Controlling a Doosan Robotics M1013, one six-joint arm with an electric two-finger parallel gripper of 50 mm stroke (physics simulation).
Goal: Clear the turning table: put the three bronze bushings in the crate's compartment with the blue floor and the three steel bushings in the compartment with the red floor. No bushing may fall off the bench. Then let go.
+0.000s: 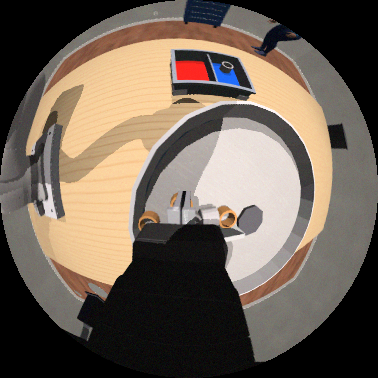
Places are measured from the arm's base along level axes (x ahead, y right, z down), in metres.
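Pixels of known places: gripper, fingertip midpoint: [184,197]; arm's base, origin of the base link: [37,177].
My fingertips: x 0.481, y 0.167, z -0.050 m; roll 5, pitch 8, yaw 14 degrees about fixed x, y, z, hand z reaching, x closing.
For each thing: its middle in the pictures, then the offset to it from my fingertips. Level surfaces: height alone.
- round turning table, body centre: [248,219] dx +0.116, dy +0.085, dz +0.027 m
- third bronze bushing, body centre: [224,216] dx +0.059, dy +0.053, dz +0.014 m
- pale steel bushing, body centre: [208,216] dx +0.031, dy +0.043, dz +0.010 m
- crate, body centre: [210,70] dx +0.130, dy -0.271, dz +0.054 m
- red floor, its level: dz +0.073 m
- dark grey bushing, body centre: [225,67] dx +0.187, dy -0.299, dz +0.061 m
- wooden bench, its level: dz +0.079 m
My gripper [184,197] is shut, with its fingertips together low over the round turning table [260,160]. One bronze bushing [148,220] lies left of the fingers near the rim. Another bronze bushing [173,200] is partly hidden behind the left finger. A third bronze bushing [228,217] lies to the right. A pale steel bushing [209,214] lies between the fingers and that third one; a further grey shape beside the fingers is unclear. The crate [210,90] has a red floor [192,71] at left and a blue floor [228,79] at right. A dark grey bushing [226,67] stands on the blue floor.
The turning table's raised wall rings the gripper, and a dark many-sided disc [250,219] lies on its surface at right. The crate stands beyond the far wall on the wooden bench [110,100]. A grey upright plate [54,172] stands at the left.
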